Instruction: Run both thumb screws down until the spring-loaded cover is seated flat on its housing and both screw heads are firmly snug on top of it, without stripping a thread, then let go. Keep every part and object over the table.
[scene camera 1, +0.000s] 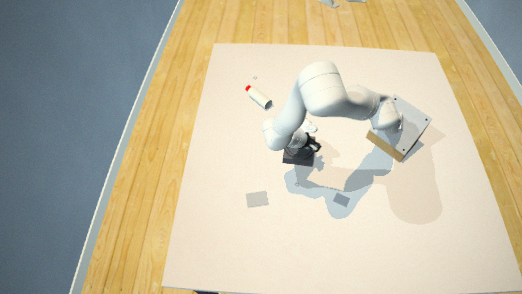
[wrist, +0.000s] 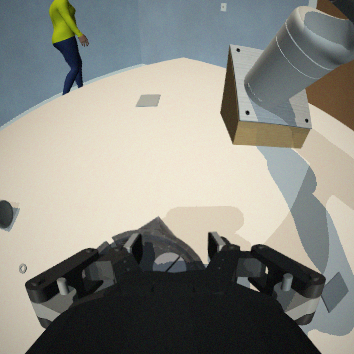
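Where they show: gripper, fingertip midpoint: (scene camera 1: 312, 140) (wrist: 174, 243); arm's base, origin of the base link: (wrist: 263, 87).
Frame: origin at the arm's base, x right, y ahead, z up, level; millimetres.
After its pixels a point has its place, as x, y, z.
The dark housing (scene camera 1: 292, 161) @(-256, 349, -91) (wrist: 159, 225) @(-131, 293, -73) shows partly under my gripper. A dark round ring-like part lies on it in the wrist view. A pale round screw head (wrist: 164, 259) @(-176, 308, -48) with a dark line across it shows between and below the fingertips, its lower part hidden by my gripper. My gripper (scene camera 1: 313, 145) @(-170, 294, -37) (wrist: 174, 243) @(-170, 294, -37) is open over the housing, with nothing between its fingers. I cannot make out a second screw head. Whether the cover is seated flat is hidden.
The arm's base block (scene camera 1: 416, 121) @(7, -89, 42) (wrist: 270, 134) @(-55, 8, -82) stands at the right. A white bottle with a red tip (scene camera 1: 259, 98) @(6, 586, -69) lies at the upper left. Flat grey squares (scene camera 1: 257, 199) @(-452, 428, -110) (scene camera 1: 341, 199) @(-347, 123, -110) and small rings (scene camera 1: 255, 77) @(168, 668, -111) (scene camera 1: 297, 184) @(-343, 301, -111) lie on the table. A person (wrist: 66, 30) stands beyond it.
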